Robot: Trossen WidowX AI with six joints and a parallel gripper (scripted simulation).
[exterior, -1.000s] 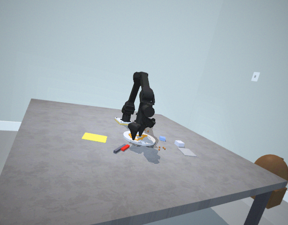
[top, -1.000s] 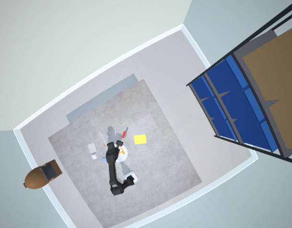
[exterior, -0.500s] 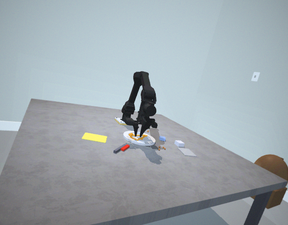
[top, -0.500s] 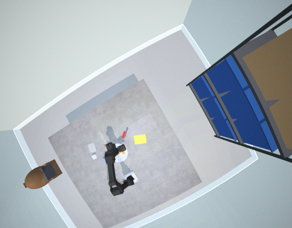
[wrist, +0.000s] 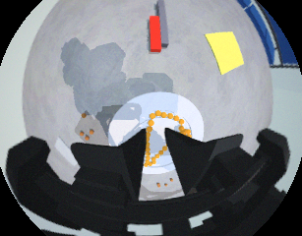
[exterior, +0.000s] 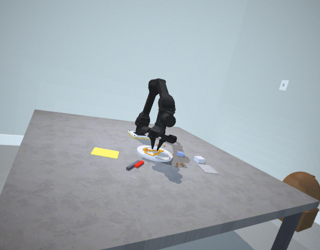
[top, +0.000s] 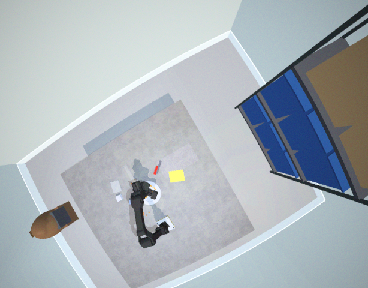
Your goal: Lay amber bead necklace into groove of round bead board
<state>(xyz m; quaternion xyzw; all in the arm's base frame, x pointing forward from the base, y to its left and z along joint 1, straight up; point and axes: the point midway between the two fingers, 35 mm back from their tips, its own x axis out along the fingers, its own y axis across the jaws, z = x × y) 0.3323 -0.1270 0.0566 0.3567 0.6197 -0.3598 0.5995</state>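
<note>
Now: gripper tip 4 cm to the right of the round white bead board, 4 cm past it and 3 cm above it. From my gripper tip the other things lie so: yellow sheet 23 cm to the right, 8 cm behind, 4 cm below; then blue block 21 cm to the left, 3 cm below; then grey tool 15 cm to the right, 7 cm ahead, 4 cm below.
</note>
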